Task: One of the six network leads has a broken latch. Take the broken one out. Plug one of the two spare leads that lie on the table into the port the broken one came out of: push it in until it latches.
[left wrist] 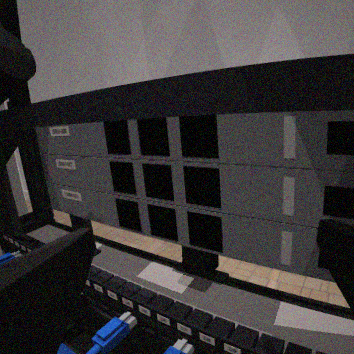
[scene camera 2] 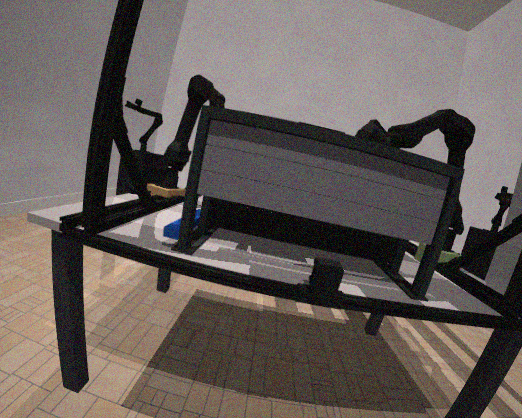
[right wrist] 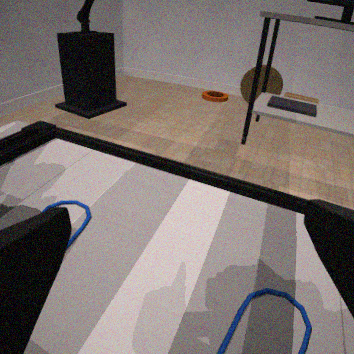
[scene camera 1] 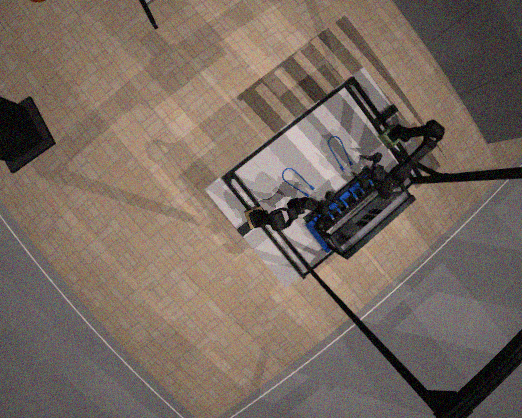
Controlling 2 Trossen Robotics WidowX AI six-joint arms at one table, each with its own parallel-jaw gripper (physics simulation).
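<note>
Blue network leads (scene camera 1: 344,198) stand in a row along the rack's near side. In the left wrist view, blue plugs with pale tips (left wrist: 111,332) lie at the lower edge, facing a strip of black numbered ports (left wrist: 182,320). Which latch is broken cannot be told. One spare lead (scene camera 1: 312,188) (right wrist: 90,216) lies looped on the table, and the other spare lead (scene camera 1: 350,163) (right wrist: 267,290) lies looped farther right in scene camera 1. My left gripper (scene camera 1: 327,199) (left wrist: 205,235) is open above the lead row. My right gripper (scene camera 1: 370,157) (right wrist: 188,215) is open and empty above the table near a spare.
A dark rack with a grey panel (scene camera 2: 320,170) (left wrist: 250,140) rises behind the ports. A blue block (scene camera 1: 317,235) (scene camera 2: 176,228) is at the rack's left end. A black rail (right wrist: 165,162) edges the table. My right arm's forearm passes close to the row's right end.
</note>
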